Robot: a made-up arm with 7 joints.
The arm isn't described. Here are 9 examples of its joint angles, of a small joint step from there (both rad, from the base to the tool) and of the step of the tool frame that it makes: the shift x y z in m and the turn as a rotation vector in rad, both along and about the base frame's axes.
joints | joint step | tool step
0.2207 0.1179 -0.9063 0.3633 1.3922 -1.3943 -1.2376 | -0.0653 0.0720 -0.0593 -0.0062 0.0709 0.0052 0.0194 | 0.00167 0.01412 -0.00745 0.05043 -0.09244 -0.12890
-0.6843 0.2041 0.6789 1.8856 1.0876 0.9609 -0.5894 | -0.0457 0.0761 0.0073 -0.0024 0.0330 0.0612 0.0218 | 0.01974 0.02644 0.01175 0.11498 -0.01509 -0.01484
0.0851 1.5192 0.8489 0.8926 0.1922 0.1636 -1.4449 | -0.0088 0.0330 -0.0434 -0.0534 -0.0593 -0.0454 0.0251 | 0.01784 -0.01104 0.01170 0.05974 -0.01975 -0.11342
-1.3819 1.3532 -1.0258 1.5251 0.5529 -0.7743 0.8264 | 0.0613 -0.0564 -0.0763 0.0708 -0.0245 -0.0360 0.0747 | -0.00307 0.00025 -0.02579 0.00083 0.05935 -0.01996
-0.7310 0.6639 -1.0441 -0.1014 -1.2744 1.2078 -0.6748 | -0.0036 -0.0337 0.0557 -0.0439 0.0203 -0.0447 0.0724 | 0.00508 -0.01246 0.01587 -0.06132 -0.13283 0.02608
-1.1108 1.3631 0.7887 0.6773 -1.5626 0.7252 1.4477 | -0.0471 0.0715 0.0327 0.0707 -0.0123 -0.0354 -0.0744 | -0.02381 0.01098 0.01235 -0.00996 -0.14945 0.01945
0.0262 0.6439 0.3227 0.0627 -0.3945 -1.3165 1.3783 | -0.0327 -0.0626 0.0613 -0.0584 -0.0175 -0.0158 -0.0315 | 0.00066 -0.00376 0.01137 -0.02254 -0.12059 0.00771
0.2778 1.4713 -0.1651 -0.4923 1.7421 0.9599 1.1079 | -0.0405 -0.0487 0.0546 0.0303 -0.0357 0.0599 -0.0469 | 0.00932 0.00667 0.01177 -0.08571 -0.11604 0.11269
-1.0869 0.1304 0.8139 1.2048 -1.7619 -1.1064 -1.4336 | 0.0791 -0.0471 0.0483 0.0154 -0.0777 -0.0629 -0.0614 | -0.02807 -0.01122 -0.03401 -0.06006 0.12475 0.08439
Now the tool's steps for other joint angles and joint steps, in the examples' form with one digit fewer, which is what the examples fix.
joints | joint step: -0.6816 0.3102 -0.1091 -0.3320 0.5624 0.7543 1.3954 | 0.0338 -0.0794 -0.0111 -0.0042 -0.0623 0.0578 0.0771
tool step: -0.0033 -0.0114 -0.0143 -0.1198 0.0596 0.0249
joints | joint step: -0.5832 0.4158 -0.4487 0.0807 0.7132 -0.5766 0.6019 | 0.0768 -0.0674 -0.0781 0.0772 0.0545 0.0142 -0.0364
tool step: -0.0210 -0.0165 -0.0417 0.0828 0.1580 -0.0335
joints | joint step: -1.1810 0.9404 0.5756 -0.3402 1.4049 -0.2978 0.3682 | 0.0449 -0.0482 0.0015 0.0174 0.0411 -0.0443 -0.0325
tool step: 0.0164 0.0030 -0.0129 -0.0176 0.1149 0.0302
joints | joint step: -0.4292 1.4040 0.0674 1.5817 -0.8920 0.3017 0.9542 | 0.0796 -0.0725 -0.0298 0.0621 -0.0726 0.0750 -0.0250
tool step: -0.0274 -0.0070 -0.0338 -0.1557 0.0578 0.0958
